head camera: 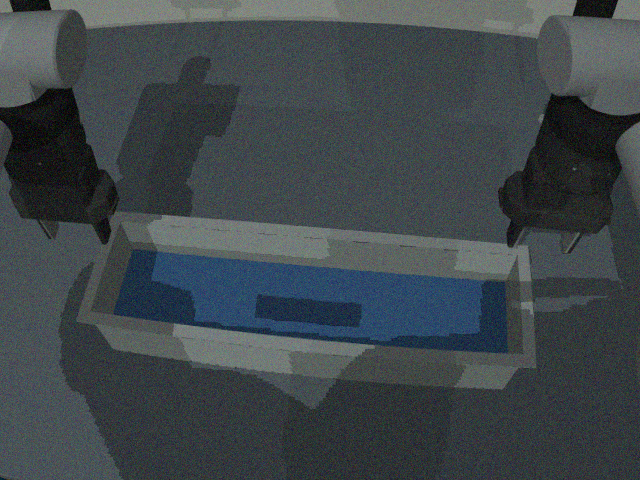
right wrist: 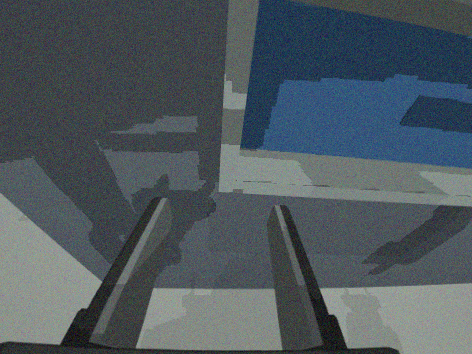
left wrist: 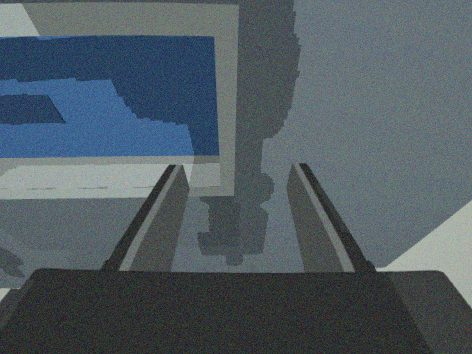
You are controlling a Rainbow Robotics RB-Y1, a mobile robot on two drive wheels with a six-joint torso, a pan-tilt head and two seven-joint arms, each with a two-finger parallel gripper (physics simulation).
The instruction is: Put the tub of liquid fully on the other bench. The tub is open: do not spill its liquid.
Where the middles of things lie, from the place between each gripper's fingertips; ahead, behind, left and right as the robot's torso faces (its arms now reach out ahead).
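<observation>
The tub (head camera: pixel 442 312) is 20 mm behind my left hand, 260 mm to the right of it and 110 mm below it. My right hand is 20 mm past the tub, 260 mm to the right of it and 100 mm above it.
</observation>
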